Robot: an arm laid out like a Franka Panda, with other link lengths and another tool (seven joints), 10 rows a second.
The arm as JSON. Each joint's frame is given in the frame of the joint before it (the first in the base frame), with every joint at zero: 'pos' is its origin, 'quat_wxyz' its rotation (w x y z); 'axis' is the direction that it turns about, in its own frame. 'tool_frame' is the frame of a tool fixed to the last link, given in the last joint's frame.
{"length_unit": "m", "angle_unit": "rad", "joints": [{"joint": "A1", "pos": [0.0, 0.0, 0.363], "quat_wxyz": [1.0, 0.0, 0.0, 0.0], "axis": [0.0, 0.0, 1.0]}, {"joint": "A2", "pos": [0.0, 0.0, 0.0], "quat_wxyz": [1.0, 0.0, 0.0, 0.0], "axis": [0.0, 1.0, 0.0]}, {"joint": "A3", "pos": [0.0, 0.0, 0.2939], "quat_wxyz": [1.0, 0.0, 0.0, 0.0], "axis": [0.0, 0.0, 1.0]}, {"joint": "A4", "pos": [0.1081, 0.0, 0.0], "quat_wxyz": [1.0, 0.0, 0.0, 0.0], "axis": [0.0, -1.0, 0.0]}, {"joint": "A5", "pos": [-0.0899, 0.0, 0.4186], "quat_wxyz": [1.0, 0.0, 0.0, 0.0], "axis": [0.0, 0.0, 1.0]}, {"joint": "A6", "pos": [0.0, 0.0, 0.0], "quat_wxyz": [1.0, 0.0, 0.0, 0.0], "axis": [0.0, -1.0, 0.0]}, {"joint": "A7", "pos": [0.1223, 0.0, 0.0], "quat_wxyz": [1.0, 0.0, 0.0, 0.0], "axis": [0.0, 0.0, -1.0]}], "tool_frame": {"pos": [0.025, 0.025, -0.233], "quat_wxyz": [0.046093, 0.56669, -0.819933, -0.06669]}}
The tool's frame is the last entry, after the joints.
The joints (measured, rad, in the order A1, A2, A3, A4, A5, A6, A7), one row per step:
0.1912 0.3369 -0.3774 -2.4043 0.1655 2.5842 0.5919
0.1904 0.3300 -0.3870 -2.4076 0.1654 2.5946 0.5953
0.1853 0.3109 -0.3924 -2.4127 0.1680 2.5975 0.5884
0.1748 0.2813 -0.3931 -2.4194 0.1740 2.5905 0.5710
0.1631 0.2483 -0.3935 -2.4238 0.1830 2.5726 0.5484
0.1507 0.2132 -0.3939 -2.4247 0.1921 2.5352 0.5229
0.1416 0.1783 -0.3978 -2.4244 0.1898 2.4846 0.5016
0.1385 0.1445 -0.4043 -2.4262 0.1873 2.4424 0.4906
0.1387 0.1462 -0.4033 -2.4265 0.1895 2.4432 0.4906
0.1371 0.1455 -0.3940 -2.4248 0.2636 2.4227 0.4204
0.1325 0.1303 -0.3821 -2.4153 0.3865 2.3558 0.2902
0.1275 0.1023 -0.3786 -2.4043 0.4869 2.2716 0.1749
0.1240 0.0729 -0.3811 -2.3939 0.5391 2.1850 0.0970
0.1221 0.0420 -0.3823 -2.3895 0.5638 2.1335 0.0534
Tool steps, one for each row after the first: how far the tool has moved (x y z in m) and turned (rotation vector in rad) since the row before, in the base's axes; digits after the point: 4 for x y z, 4 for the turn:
0.0017 -0.0068 0.0045 -0.0050 -0.0140 -0.0130
0.0028 -0.0048 0.0089 0.0036 -0.0172 -0.0062
0.0026 -0.0031 0.0121 0.0129 -0.0171 -0.0002
0.0020 -0.0025 0.0134 0.0184 -0.0135 0.0017
-0.0002 -0.0012 0.0134 0.0258 -0.0017 0.0047
-0.0030 -0.0003 0.0123 0.0248 0.0107 0.0114
-0.0026 0.0006 0.0121 0.0208 0.0063 0.0050
-0.0002 0.0006 -0.0010 0.0008 0.0008 -0.0007
-0.0004 0.0112 -0.0008 0.0543 -0.0056 0.0167
0.0001 0.0218 0.0071 0.1102 -0.0139 0.0420
0.0008 0.0212 0.0158 0.1129 -0.0229 0.0448
-0.0018 0.0174 0.0174 0.0888 -0.0135 0.0484
0.0007 0.0112 0.0178 0.0524 -0.0215 0.0332

